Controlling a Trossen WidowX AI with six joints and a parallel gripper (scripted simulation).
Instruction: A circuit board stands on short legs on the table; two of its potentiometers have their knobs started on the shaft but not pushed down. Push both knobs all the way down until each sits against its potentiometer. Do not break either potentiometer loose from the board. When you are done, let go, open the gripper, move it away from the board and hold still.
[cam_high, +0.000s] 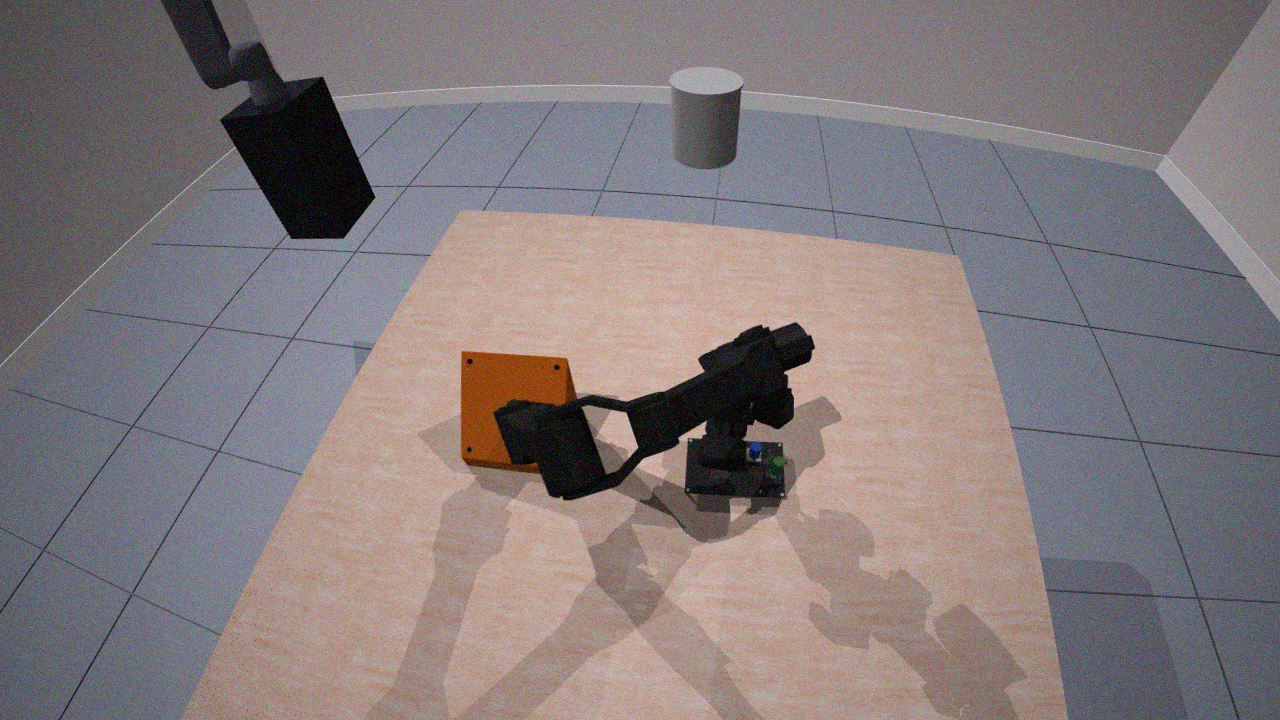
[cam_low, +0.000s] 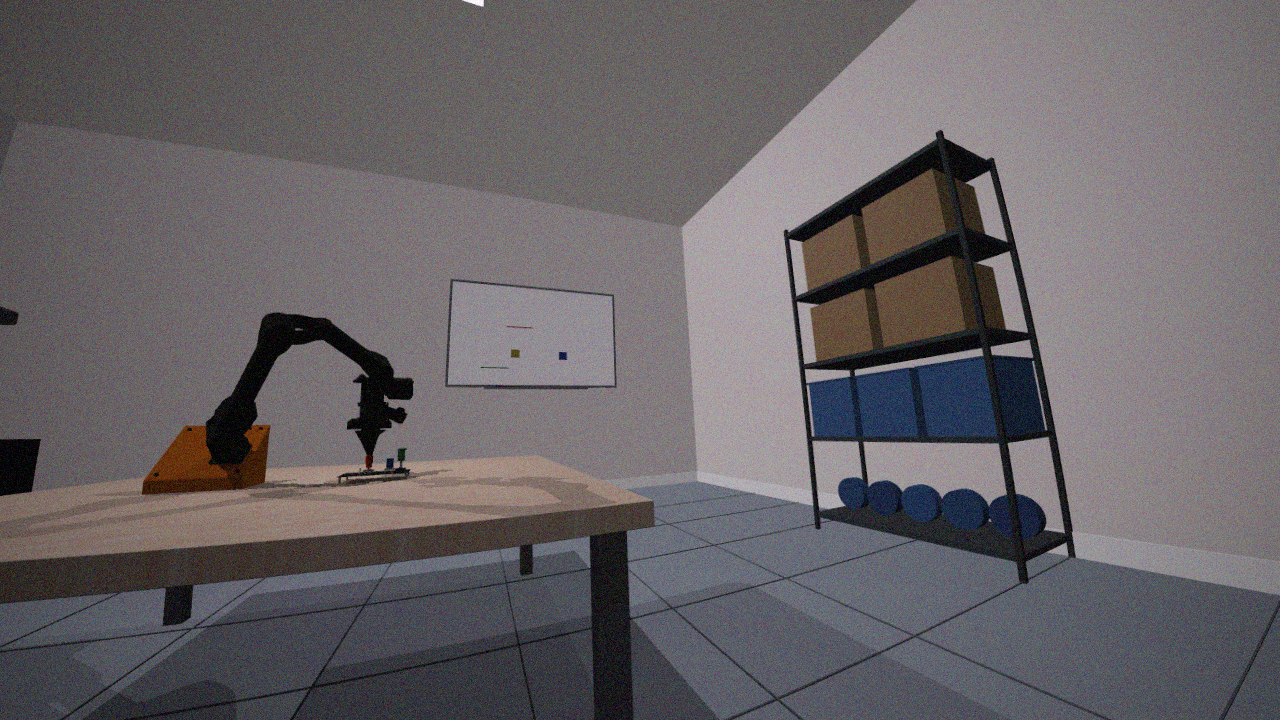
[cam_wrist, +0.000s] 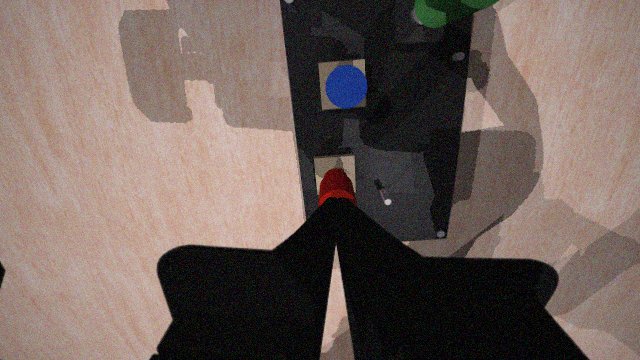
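My gripper tip is now 20 mm above the red knob. Round my gripper tip: green knob 80 mm ahead, 40 mm to the right.
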